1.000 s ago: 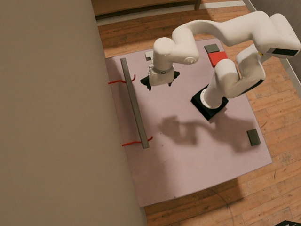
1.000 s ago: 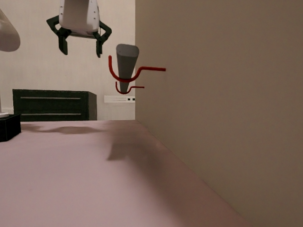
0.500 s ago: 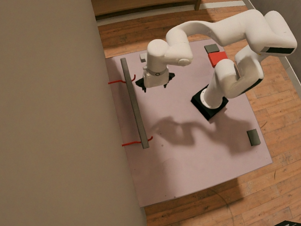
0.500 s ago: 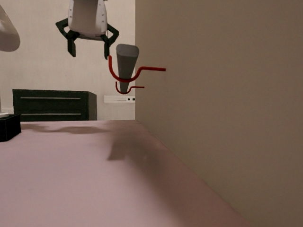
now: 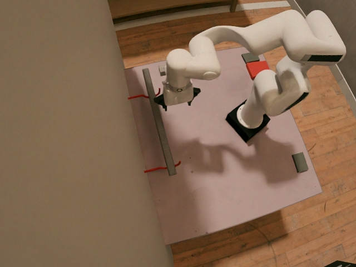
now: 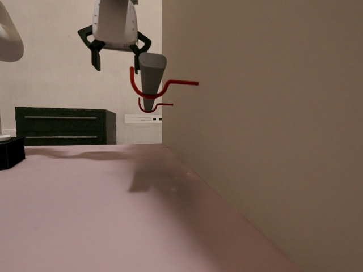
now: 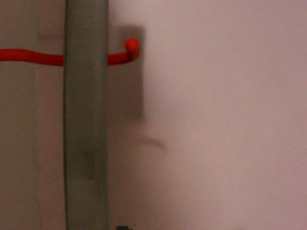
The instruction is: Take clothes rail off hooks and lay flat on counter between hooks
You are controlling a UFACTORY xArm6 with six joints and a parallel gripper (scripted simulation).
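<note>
Now: the grey clothes rail 80 mm below my hand, 80 mm ahead of it and 10 mm to the right of it. Round my hand: red block: 560 mm behind, 240 mm below, 140 mm to the right; then beige wall: 210 mm ahead, 170 mm above, 20 mm to the left.
</note>
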